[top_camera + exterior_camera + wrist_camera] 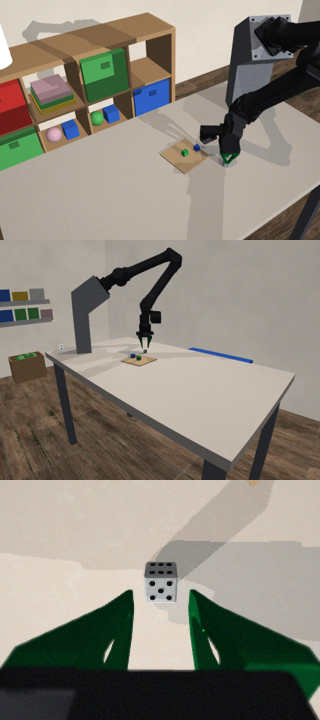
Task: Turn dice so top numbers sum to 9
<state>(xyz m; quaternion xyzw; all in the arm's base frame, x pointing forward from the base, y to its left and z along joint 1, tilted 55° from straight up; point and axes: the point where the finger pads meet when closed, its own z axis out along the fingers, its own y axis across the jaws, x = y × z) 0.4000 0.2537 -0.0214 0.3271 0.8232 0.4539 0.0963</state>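
Right now the white die is 3 cm below my hand. Round my hand: tan mat (11 cm ahead, 12 cm to the right, 4 cm below); green die (11 cm ahead, 12 cm to the right, 2 cm below); blue die (5 cm ahead, 12 cm to the right, 2 cm below).
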